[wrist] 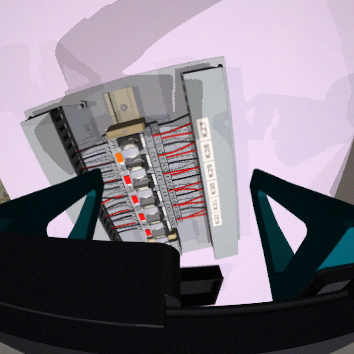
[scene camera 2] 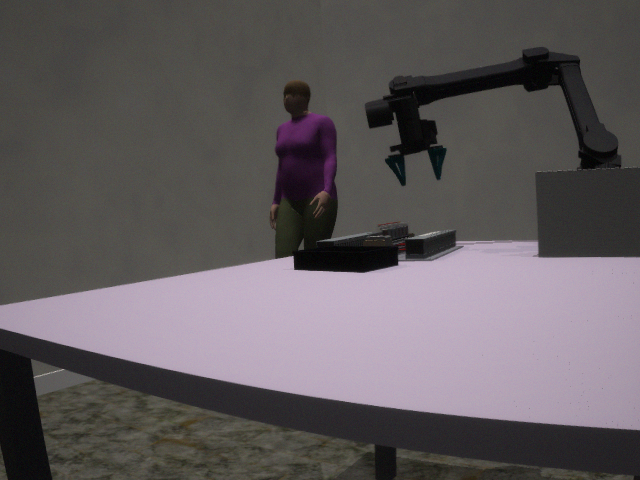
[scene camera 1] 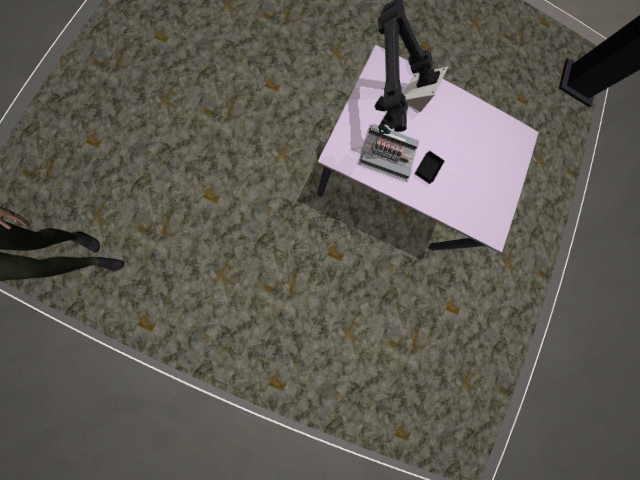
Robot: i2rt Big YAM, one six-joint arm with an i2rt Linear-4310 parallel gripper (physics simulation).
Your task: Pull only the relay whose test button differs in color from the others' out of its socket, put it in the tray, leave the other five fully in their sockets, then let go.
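Frame: origin at the arm's base, x left, y back, z up, level; millimetres.
Seen in the pictures: gripper, fingertip midpoint: (wrist: 176, 176) (scene camera 2: 421, 182) (scene camera 1: 384, 125); arm's base, link origin: (scene camera 2: 605, 202) (scene camera 1: 428, 80).
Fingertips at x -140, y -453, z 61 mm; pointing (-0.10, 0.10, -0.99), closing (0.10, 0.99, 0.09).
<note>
Offsets run from my fingertips to a thing's top centre. Level surfaces: height alone.
The relays stand in a row on a grey wiring panel @(dx +105, dy -37, dz -151 mm) (scene camera 1: 390, 167) (wrist: 155, 86). In the wrist view, the relay with an orange test button @(dx +20, dy -47, dz -92 mm) (wrist: 119, 157) is at the row's upper end, beside a tan end block. Several relays beyond it show red buttons, such as the neighbouring relay's red button @(dx +48, dy -51, dz -92 mm) (wrist: 127, 179). All visible relays appear seated; the row's lower end is partly hidden by the gripper body. My gripper (scene camera 2: 421, 181) (wrist: 176, 176) is open and empty, high above the panel, fingers pointing down. The black tray @(dx +366, dy -11, dz -126 mm) (scene camera 1: 430, 166) (scene camera 2: 330, 260) (wrist: 218, 287) stands beside the panel, with nothing visible in it.
Wire ducts flank the relay row; the right duct @(dx +94, dy +60, dz -118 mm) (wrist: 226, 165) in the wrist view carries labels starting at K27. Red and black wires run beside the relays. The arm's pale base mount (scene camera 1: 421, 100) (scene camera 2: 584, 211) stands on the lilac table @(dz -161 mm) (scene camera 1: 480, 155) (scene camera 2: 310, 330). A person (scene camera 2: 306, 155) stands beyond the table.
</note>
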